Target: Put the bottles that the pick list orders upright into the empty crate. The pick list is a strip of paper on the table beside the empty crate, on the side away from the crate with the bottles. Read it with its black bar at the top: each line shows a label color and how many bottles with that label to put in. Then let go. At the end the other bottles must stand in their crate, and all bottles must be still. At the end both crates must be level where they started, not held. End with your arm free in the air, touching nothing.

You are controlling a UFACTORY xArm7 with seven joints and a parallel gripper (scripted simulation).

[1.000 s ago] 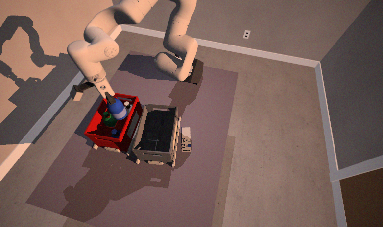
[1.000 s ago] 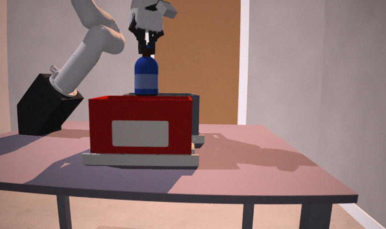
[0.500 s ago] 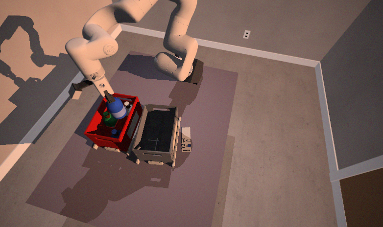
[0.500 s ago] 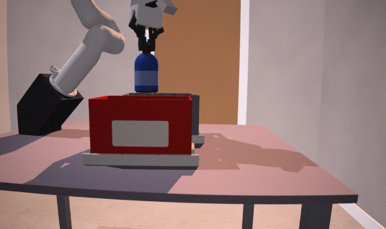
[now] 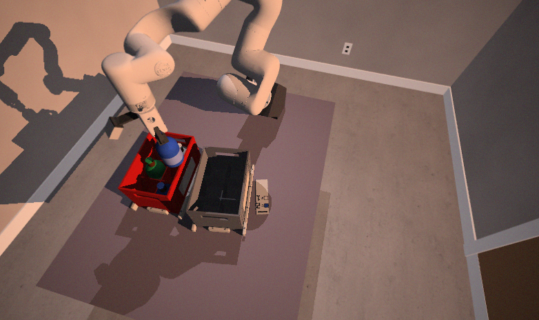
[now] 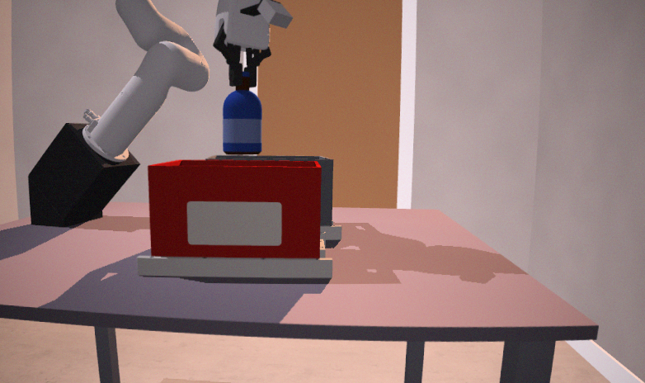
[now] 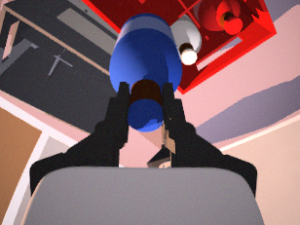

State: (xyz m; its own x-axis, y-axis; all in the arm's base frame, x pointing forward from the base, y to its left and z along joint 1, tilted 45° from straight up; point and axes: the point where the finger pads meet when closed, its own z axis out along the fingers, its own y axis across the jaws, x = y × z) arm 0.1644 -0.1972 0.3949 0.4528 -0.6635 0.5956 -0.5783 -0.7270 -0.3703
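The grey crate lies 60 mm ahead of my hand, 180 mm to the left of it and 250 mm below it. The rest, counted from my hand: white bottle: 80 mm behind, 10 mm to the right, 250 mm below; then red crate: 60 mm to the right, 250 mm below; then green bottle: 10 mm behind, 110 mm to the right, 250 mm below.
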